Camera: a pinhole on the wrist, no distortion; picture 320 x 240 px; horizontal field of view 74.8 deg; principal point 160.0 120.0 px. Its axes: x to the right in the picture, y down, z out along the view. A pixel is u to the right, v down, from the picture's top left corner.
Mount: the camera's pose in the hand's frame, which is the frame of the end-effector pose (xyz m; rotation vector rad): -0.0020 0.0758 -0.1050 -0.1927 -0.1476 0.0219
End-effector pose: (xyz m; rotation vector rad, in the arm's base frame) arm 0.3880 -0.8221 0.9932 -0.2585 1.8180 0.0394
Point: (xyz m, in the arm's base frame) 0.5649 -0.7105 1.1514
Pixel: 27 69
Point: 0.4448 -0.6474 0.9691
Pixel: 176 168
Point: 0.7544 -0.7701 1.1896
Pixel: 48 23
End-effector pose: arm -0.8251 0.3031 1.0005 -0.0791 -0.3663 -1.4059
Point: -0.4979 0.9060 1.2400
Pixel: 17 233
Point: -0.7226 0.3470 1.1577
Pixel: 208 127
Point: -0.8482 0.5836 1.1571
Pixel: 58 68
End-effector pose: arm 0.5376 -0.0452 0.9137 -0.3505 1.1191 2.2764
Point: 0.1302 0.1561 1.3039
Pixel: 285 209
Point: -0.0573 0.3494 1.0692
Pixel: outside the picture
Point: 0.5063 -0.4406 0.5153
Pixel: behind the camera
